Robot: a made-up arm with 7 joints. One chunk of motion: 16 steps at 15 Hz.
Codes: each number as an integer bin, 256 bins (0 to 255) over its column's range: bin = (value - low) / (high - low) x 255, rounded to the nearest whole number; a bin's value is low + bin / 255 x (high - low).
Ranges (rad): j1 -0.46..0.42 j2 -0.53..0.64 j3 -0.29..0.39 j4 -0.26..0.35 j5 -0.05..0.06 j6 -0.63..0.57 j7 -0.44..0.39
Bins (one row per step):
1: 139 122 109 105 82 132 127
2: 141 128 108 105 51 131 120
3: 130 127 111 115 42 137 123
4: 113 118 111 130 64 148 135
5: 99 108 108 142 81 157 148
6: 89 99 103 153 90 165 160
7: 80 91 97 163 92 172 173
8: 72 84 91 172 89 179 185
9: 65 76 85 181 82 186 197
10: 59 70 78 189 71 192 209
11: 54 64 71 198 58 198 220
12: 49 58 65 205 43 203 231
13: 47 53 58 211 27 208 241
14: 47 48 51 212 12 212 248
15: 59 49 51 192 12 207 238
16: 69 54 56 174 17 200 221
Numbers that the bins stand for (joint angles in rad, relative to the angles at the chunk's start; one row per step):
1: 0.0197 0.0298 0.0007 -0.0088 -0.0146 -0.0088 -0.0266
2: 0.0266 0.0573 -0.0020 -0.0088 -0.0280 -0.0135 -0.0494
3: -0.0114 0.0527 0.0060 0.0151 -0.0319 0.0147 -0.0396
4: -0.0700 0.0114 0.0060 0.0510 -0.0224 0.0665 -0.0006
5: -0.1184 -0.0345 -0.0020 0.0797 -0.0151 0.1088 0.0417
6: -0.1529 -0.0758 -0.0153 0.1060 -0.0112 0.1465 0.0808
7: -0.1839 -0.1125 -0.0313 0.1299 -0.0103 0.1794 0.1231
8: -0.2115 -0.1446 -0.0473 0.1515 -0.0116 0.2124 0.1622
9: -0.2357 -0.1813 -0.0633 0.1730 -0.0146 0.2453 0.2012
10: -0.2564 -0.2088 -0.0820 0.1921 -0.0194 0.2735 0.2403
11: -0.2736 -0.2364 -0.1007 0.2136 -0.0250 0.3018 0.2761
12: -0.2909 -0.2639 -0.1167 0.2304 -0.0315 0.3253 0.3119
13: -0.2978 -0.2868 -0.1353 0.2447 -0.0384 0.3488 0.3444
14: -0.2978 -0.3098 -0.1540 0.2471 -0.0448 0.3676 0.3672
15: -0.2564 -0.3052 -0.1540 0.1993 -0.0448 0.3441 0.3347
16: -0.2219 -0.2822 -0.1407 0.1562 -0.0427 0.3112 0.2793

